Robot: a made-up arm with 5 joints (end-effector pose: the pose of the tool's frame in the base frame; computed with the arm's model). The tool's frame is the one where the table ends. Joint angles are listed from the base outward.
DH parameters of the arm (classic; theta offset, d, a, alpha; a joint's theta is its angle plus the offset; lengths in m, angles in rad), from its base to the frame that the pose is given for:
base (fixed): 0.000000 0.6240 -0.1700 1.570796
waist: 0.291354 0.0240 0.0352 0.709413
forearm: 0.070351 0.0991 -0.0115 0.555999
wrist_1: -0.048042 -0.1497 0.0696 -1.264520
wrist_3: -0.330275 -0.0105 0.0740 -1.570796
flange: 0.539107 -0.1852 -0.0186 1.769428
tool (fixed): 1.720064 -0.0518 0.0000 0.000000
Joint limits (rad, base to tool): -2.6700..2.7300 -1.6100..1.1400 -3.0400..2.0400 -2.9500..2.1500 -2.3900..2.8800
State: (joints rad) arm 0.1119 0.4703 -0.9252 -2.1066 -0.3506
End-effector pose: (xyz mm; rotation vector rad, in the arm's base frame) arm -345.0 -27.0 717.9 1.2796 0.2863 -0.0406
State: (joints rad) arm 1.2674 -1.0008 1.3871 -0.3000 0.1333
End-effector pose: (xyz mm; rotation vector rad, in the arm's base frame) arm -70.7 -36.8 682.8 1.0027 -2.1127 1.7802
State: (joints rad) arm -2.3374 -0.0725 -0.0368 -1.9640 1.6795
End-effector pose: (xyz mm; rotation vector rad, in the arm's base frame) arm 3.2 -96.5 604.4 -0.1214 0.8522 2.9483
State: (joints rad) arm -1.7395 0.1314 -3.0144 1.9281 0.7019
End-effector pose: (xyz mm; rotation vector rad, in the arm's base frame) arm -140.6 5.0 859.4 -0.8049 1.1787 0.6433
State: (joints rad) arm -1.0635 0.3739 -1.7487 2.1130 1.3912
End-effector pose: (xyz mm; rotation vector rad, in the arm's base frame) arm -86.1 190.0 629.6 -0.6274 0.1123 -1.4249
